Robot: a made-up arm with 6 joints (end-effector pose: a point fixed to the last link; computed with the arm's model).
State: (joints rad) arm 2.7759 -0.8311 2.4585 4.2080 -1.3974 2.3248
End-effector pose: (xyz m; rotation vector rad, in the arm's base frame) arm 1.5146 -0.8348 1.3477 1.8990 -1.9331 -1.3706
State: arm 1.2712 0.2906 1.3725 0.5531 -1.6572 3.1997
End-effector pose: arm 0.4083 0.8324 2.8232 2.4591 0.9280 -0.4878
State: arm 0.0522 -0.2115 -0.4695 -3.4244 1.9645 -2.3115
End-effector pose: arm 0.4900 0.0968 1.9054 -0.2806 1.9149 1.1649
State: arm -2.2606 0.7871 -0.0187 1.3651 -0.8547 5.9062
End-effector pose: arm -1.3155 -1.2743 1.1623 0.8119 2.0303 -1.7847
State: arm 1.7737 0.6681 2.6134 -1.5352 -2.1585 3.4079
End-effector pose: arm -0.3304 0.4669 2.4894 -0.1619 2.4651 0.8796
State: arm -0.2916 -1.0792 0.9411 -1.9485 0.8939 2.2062
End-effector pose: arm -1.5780 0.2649 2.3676 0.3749 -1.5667 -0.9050
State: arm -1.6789 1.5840 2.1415 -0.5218 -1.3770 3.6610
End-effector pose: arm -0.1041 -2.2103 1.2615 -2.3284 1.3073 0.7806
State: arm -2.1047 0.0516 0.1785 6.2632 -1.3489 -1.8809
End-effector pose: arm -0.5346 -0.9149 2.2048 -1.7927 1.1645 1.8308
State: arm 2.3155 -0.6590 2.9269 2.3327 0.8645 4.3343
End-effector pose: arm 0.9892 -1.2973 1.4725 1.9729 -1.7807 -0.2110
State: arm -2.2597 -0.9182 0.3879 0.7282 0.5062 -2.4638
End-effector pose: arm 0.6622 0.6640 2.7824 -0.3303 -1.1867 -0.3790
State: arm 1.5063 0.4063 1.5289 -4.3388 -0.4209 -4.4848
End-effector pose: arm 0.1630 0.8950 3.1560 -2.1690 -0.8006 -1.2625
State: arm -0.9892 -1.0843 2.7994 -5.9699 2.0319 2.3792
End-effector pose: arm -0.6690 1.1562 0.7221 -1.9034 0.8929 -0.0594
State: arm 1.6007 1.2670 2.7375 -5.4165 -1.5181 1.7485
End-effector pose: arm 0.1663 1.4659 2.1096 -1.7363 -0.6595 0.5272
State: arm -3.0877 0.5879 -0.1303 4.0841 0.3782 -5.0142
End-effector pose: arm -1.7170 -0.0101 1.3385 -0.9164 0.8943 2.1689
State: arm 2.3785 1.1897 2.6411 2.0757 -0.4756 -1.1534
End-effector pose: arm -0.8135 0.9311 2.4618 1.0841 -0.8413 0.9591
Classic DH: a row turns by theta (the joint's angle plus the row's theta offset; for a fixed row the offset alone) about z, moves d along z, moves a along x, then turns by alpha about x. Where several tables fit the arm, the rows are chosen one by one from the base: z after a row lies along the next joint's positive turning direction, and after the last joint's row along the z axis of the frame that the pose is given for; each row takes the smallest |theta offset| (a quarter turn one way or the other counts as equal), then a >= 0, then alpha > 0; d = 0 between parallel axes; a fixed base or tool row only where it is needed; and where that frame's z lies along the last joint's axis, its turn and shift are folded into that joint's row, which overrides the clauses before.
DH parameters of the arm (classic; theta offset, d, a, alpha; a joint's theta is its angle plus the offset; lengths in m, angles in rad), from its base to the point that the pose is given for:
joint 1: 0 0.873 0.093 -1.5708
joint 2: -1.5708 0 1.327 3.1416
joint 3: 0 0 0.162 -1.5708
joint 4: 0 -0.831 0 1.5708
joint 5: 0 0 0 -1.5708
joint 6: 1.5708 -0.276 0 1.5708
tool (fixed): -1.5708 0 0 0

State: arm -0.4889 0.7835 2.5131 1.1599 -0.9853 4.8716
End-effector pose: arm 0.6115 -0.5641 2.7732 0.6141 -1.5377 -0.8489
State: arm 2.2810 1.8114 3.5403 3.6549 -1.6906 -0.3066
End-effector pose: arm -0.6630 0.5647 1.2818 0.3666 0.0571 -1.4036
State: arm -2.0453 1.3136 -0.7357 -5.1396 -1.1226 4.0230
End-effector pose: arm -0.6541 -0.7781 0.3396 -0.9891 -1.2702 1.8560
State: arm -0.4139 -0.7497 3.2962 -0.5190 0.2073 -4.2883
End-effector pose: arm -1.2252 0.5074 0.8481 -0.5904 1.7555 1.1705
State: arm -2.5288 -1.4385 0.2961 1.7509 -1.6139 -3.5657
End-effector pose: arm 1.1238 1.1218 1.8217 -1.5166 -2.3390 0.7636
